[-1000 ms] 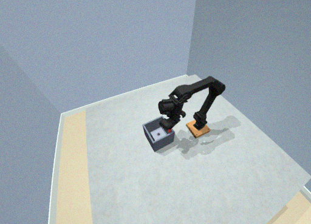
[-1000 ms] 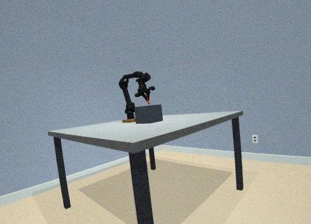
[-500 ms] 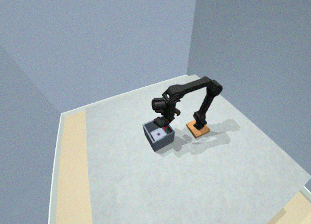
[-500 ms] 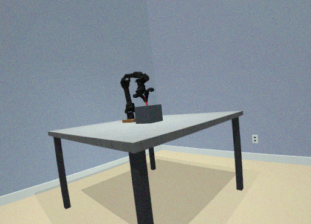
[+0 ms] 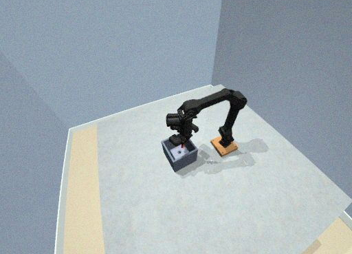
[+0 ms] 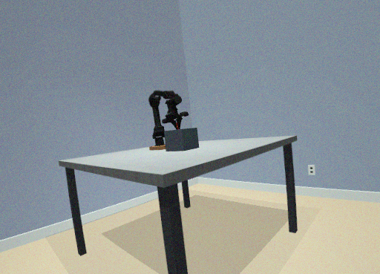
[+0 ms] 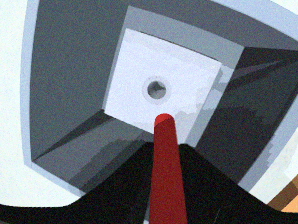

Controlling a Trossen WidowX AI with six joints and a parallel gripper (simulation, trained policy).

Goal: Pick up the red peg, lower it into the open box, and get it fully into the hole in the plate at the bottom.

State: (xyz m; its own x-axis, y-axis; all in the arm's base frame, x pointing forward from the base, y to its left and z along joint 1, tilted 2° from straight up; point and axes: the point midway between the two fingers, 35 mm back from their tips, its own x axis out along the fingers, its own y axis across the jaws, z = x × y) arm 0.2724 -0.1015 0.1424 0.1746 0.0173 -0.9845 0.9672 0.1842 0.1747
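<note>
Right now the pale plate is 2 cm ahead of my gripper tip, 1 cm to the right of it and 9 cm below it. Round my gripper tip: red peg 1 cm above.
</note>
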